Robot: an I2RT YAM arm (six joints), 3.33 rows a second.
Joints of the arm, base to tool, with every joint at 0 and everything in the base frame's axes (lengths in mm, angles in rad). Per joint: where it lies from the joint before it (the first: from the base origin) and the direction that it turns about. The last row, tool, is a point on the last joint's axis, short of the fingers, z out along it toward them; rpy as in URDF.
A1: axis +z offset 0 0 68
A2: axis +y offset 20 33.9 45.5
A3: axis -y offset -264 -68.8 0
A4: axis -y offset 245 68.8 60
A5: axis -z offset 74 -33.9 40.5
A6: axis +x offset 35.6 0 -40.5
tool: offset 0 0 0 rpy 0 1.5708 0
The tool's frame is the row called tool.
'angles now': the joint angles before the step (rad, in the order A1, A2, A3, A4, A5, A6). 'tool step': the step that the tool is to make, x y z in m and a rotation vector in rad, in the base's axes. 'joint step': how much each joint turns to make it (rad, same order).
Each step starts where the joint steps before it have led.
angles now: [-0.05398, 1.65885, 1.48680, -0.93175, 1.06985, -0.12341]
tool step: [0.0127, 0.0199, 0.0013, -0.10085, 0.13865, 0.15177]
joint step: [0.06137, 0.00626, -0.01372, 0.13602, 0.04498, -0.28389]
